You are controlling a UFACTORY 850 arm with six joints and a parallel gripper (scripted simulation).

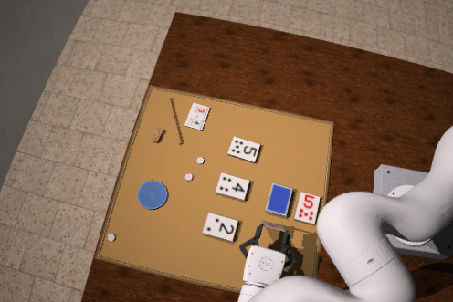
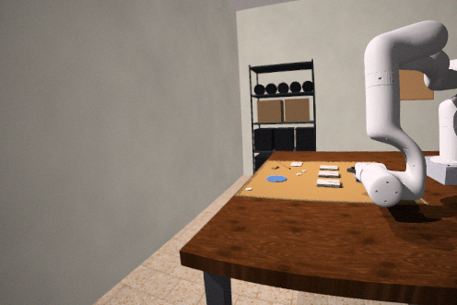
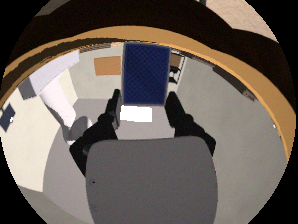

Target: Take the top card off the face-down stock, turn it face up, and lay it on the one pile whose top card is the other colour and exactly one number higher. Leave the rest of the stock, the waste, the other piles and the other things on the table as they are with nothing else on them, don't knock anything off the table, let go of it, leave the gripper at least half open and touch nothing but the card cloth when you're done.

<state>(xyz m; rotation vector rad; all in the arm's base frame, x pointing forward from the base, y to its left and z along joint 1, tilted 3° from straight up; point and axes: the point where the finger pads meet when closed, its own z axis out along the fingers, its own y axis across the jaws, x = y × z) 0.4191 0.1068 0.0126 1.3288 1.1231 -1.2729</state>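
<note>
Right now my hand is 3 cm to the left of the blue-backed card and 3 cm above it. The rest, counted from my hand: tan card cloth: 15 cm ahead, 13 cm to the right, 9 cm below.
</note>
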